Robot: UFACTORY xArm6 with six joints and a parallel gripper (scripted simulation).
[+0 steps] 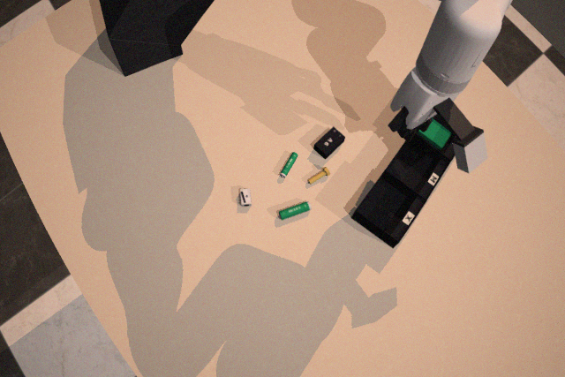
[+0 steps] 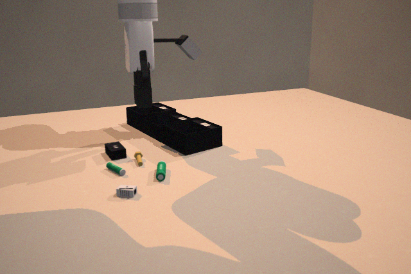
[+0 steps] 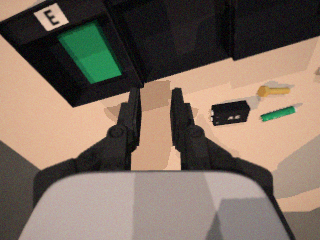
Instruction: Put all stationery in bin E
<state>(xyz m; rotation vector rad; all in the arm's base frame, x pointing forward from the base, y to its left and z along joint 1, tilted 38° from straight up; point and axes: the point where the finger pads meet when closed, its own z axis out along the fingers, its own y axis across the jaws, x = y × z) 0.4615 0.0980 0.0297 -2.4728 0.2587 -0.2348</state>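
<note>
The pencil sharpener is 90 mm behind my hand, 260 mm to the right of it and 70 mm below it. The rest, counted from my hand: black bin row 50 mm ahead, 20 mm to the right, 60 mm below; green eraser 20 mm ahead, 60 mm to the left, 70 mm below; black 9 V battery 80 mm behind, 90 mm to the right, 70 mm below.
</note>
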